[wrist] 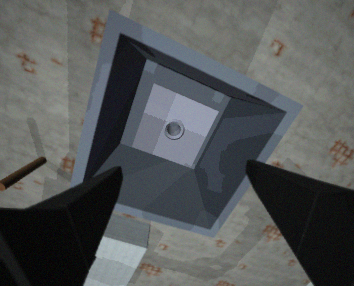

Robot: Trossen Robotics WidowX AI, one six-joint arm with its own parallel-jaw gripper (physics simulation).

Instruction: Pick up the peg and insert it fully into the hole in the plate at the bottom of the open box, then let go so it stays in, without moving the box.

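Places are measured from the arm's base along level axes (x ahead, y down, z left), in metres.
Pixels of known places: gripper, fingertip midpoint: (184,169).
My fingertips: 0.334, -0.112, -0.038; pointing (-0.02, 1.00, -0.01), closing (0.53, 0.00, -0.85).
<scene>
For each thing: its middle in the pictures, then the offset to it from my fingertips, as dx, dy, dz.
- brown peg, body centre: (24,171) -0.187, +0.126, +0.174
- open blue-grey box, body centre: (174,132) -0.005, +0.097, +0.003
- pale square plate, body centre: (173,125) -0.005, +0.131, +0.003
The brown peg (23,173) shows at the left edge of the wrist view. It appears to stand upright on the floor outside the box, its upper end leaning outward in the view. The open blue-grey box (95,107) lies below my gripper, seen from above. At its bottom is a pale square plate (195,107) with a round, ringed hole (174,129) near its middle. My gripper (184,169) is open and empty, its black fingers spread wide above the near part of the box. The peg is to the left of the left finger, apart from it.
A pale grey block (117,252) shows at the bottom of the view, close to the box's near rim and partly hidden by the left finger. The box walls rise around the plate on all sides. The surface around the box is mottled grey with rust-coloured marks.
</scene>
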